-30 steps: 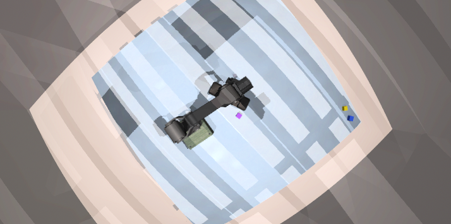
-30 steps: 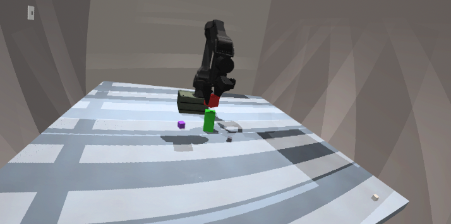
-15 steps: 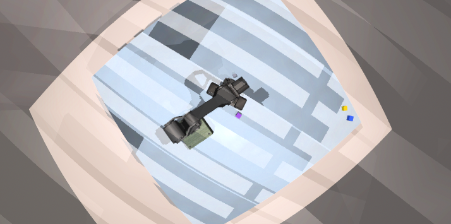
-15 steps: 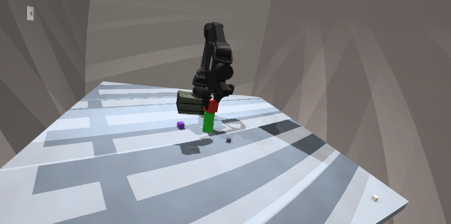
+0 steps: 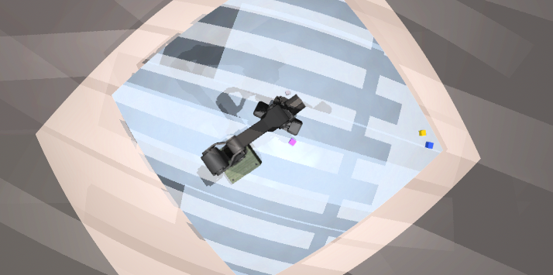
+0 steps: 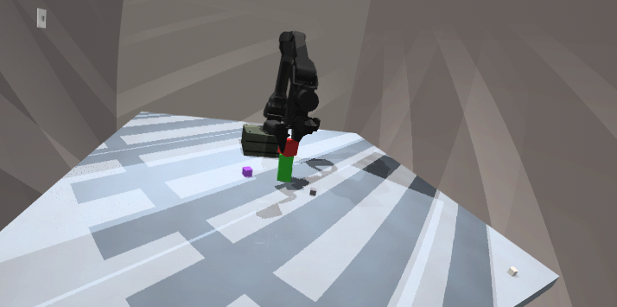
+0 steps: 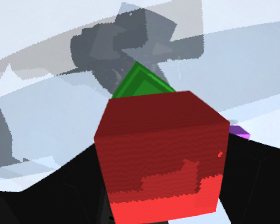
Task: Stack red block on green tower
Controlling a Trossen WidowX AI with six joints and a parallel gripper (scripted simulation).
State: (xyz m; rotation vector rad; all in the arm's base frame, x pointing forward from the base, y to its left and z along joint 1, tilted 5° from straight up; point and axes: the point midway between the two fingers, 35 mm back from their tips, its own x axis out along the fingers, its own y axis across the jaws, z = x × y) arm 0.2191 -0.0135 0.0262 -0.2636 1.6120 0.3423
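My gripper tip is now 2 cm below the red block. Also, from my gripper tip: yellow cube: 51 cm ahead, 55 cm to the right, 8 cm below; grey cube: 11 cm ahead, 6 cm to the left, 9 cm below; purple cube: 2 cm behind, 12 cm to the right, 8 cm below.
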